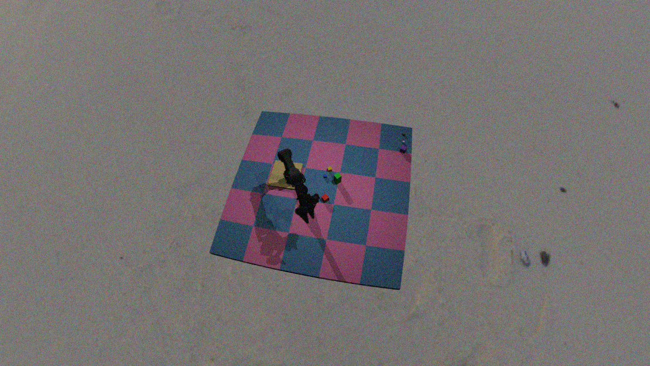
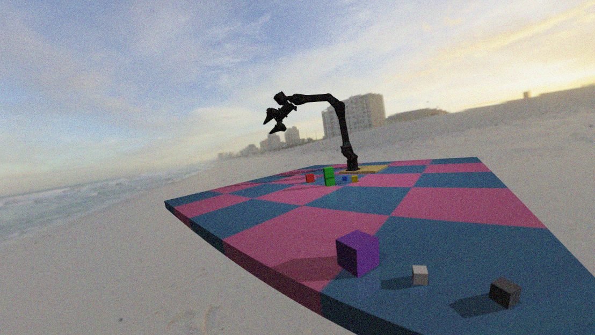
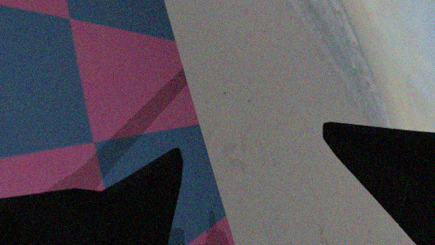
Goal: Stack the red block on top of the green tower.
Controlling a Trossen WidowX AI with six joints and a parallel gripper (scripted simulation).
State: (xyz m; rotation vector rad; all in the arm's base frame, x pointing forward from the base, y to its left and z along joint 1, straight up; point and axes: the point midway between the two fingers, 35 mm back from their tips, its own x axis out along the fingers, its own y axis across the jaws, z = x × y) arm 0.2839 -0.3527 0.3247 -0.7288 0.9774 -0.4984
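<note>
My gripper tip is now 2 cm past the red block, 30 cm to the right of it and 30 cm above it. The rest, counted from my gripper tip: yellow block: 6 cm behind, 53 cm to the left, 31 cm below; purple cube: 44 cm ahead, 85 cm to the left, 30 cm below; blue block: 8 cm behind, 47 cm to the left, 31 cm below.
</note>
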